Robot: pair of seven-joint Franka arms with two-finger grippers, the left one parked.
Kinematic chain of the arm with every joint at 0, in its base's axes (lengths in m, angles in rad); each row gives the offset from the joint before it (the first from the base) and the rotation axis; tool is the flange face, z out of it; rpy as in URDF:
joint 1: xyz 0 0 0.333 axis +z
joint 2: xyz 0 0 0 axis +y
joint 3: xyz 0 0 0.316 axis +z
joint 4: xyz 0.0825 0 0 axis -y
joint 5: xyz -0.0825 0 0.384 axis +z
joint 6: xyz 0 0 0 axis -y
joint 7: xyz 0.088 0 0 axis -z
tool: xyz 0 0 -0.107 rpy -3.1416 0 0
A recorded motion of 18 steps. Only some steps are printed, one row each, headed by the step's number.
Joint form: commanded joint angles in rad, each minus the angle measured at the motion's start. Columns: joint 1, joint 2, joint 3, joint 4, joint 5, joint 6, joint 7.
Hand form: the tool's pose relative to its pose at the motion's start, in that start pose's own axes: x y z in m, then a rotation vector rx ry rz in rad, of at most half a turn. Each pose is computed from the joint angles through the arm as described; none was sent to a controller.
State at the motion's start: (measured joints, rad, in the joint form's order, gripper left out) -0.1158 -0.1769 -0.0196 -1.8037 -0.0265 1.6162 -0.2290
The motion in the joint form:
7: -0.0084 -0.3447 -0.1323 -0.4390 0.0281 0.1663 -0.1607
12: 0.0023 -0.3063 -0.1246 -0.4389 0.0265 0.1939 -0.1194
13: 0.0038 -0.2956 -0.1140 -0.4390 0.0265 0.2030 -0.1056
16: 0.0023 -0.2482 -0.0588 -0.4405 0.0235 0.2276 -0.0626
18: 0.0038 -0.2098 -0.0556 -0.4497 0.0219 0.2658 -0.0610
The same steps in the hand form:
7: -0.1147 0.0361 0.0460 0.0711 0.0964 -0.0354
12: -0.1005 0.0315 0.0582 0.0672 0.0818 -0.0099
13: -0.0954 0.0270 0.0613 0.0626 0.0783 -0.0066
16: -0.0756 0.0055 0.0778 0.0415 0.0466 -0.0116
18: -0.0648 0.0055 0.0951 0.0389 0.0362 -0.0142

